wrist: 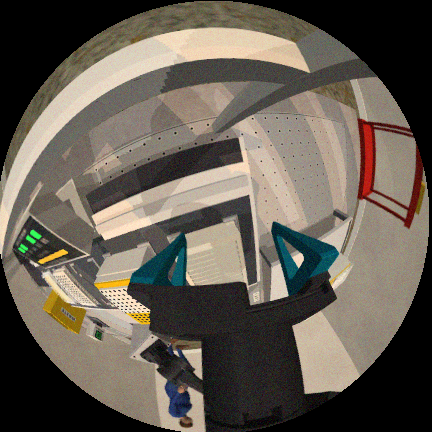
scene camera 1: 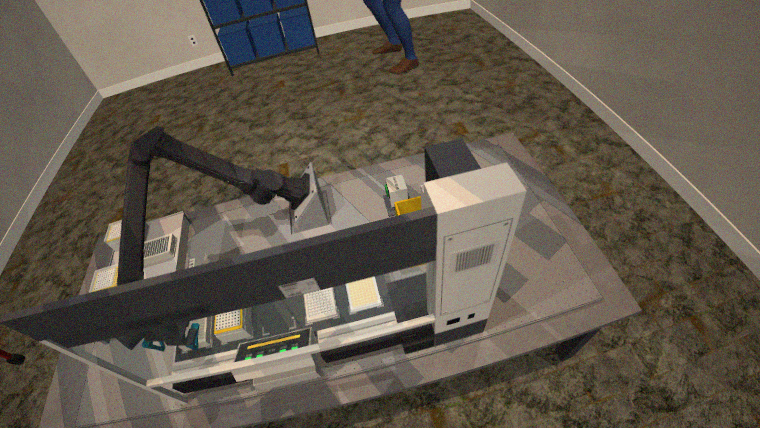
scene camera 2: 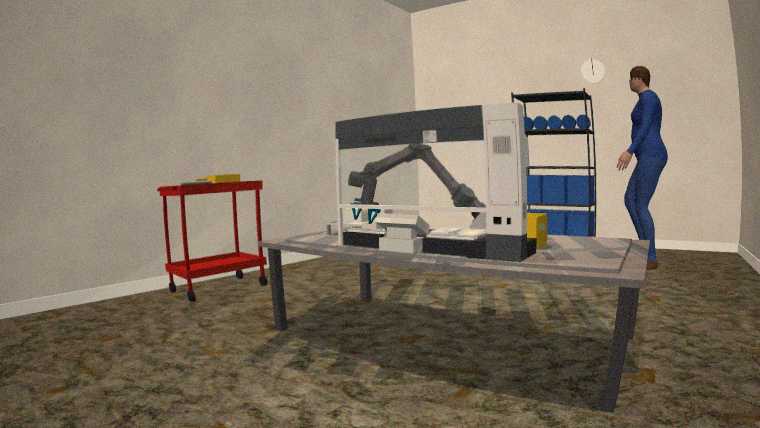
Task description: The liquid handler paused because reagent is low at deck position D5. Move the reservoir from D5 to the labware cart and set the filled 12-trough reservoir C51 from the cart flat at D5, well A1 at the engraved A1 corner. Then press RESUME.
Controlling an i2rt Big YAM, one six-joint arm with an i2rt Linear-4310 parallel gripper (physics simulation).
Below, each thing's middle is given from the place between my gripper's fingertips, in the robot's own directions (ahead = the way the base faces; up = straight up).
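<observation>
The instrument tower (scene camera 1: 465, 201) is higher than my hand by 180 mm, and it's 750 mm to the left of it.
</observation>
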